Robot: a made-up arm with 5 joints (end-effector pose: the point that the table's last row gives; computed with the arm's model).
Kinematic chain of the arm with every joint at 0, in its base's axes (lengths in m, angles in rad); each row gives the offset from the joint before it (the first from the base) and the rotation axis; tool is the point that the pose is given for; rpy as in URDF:
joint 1: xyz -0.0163 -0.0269 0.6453 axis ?
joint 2: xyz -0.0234 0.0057 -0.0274 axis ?
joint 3: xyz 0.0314 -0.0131 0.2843 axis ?
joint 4: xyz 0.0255 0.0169 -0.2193 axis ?
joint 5: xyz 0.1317 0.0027 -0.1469 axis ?
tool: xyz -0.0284 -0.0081 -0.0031 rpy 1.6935 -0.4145 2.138
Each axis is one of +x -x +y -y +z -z.
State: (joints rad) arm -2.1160 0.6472 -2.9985 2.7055 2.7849
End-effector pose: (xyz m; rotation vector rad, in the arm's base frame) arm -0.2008 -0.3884 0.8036 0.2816 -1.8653 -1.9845
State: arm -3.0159 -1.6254 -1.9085 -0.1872 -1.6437
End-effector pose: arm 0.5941 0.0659 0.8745 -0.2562 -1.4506 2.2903
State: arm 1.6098 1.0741 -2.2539 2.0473 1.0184
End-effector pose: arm -0.0644 0.3822 0.4849 0.7447 2.6564 0.9366
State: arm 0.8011 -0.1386 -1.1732 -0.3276 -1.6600
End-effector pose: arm 0.2222 0.1971 1.0245 -2.1340 1.4713 1.1410
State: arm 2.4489 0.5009 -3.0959 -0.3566 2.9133
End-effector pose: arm -0.1152 0.0207 1.2298 -1.5797 0.1869 0.2463
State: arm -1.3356 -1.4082 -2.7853 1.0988 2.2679
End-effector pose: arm -0.1270 0.6031 0.9381 -1.2733 -1.2117 1.7728
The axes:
joint 1: +z
joint 2: +y
joint 3: +y
joint 4: +y
joint 5: -z

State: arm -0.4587 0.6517 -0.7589 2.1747 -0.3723
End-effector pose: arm 0.0165 -0.0494 0.5859 -1.9729 -0.4825 -0.3692
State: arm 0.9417 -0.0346 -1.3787 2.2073 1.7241
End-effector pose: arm 0.0687 0.1605 0.6974 1.4444 1.4104 0.5456
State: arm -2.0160 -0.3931 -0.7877 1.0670 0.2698
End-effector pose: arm -0.1036 -0.2376 0.6953 1.5350 -0.3749 0.2180
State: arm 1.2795 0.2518 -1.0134 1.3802 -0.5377
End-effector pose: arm 0.0648 0.2113 0.5575 -0.0139 -1.9758 -0.7561
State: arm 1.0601 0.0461 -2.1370 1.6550 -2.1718
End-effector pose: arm 0.1860 0.3206 0.9608 1.7655 -1.1639 -0.4032
